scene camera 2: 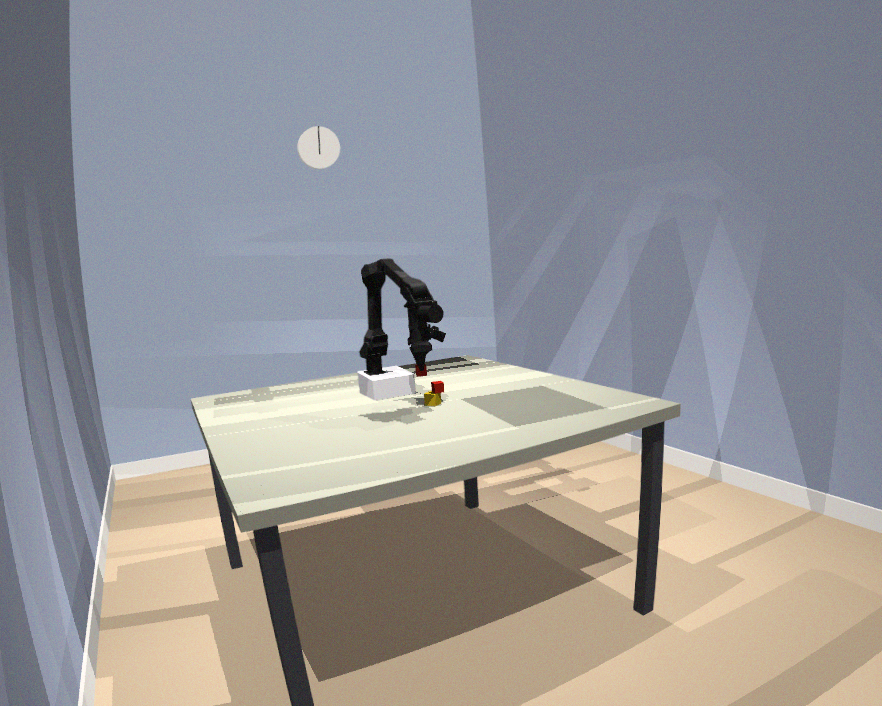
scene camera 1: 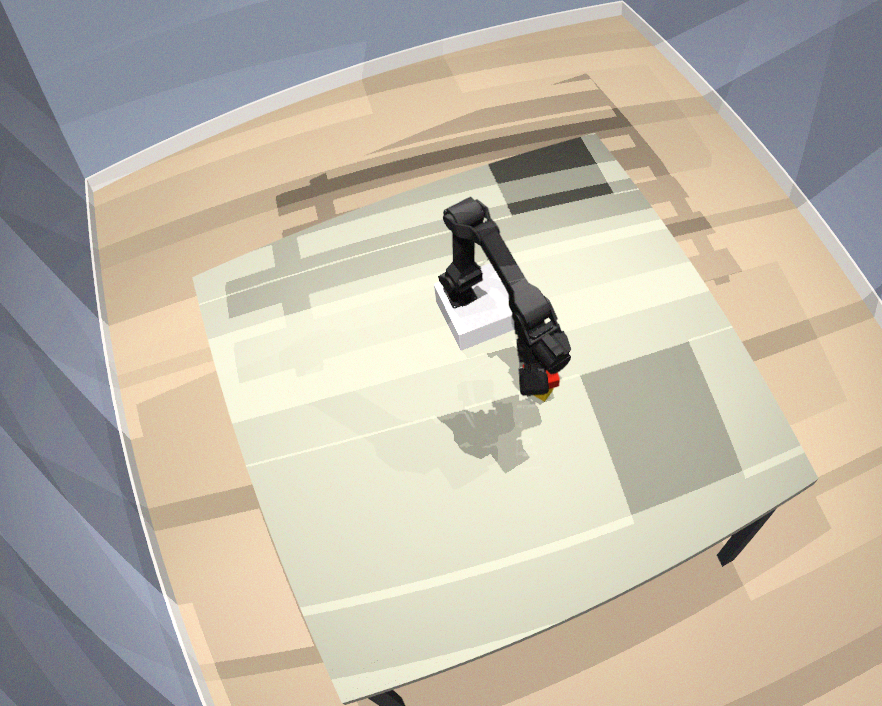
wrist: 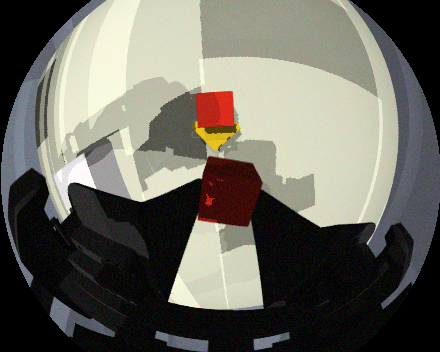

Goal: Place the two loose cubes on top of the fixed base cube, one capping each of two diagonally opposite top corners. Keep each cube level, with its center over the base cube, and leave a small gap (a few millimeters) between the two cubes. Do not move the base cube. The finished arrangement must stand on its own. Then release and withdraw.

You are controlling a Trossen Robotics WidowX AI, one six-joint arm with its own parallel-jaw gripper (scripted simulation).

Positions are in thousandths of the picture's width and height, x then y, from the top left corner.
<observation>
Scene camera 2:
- my gripper: 478,523
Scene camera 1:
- my gripper: 601,529
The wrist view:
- my gripper: 517,538
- red cube: 522,538, held by my gripper
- red cube: 488,311
</observation>
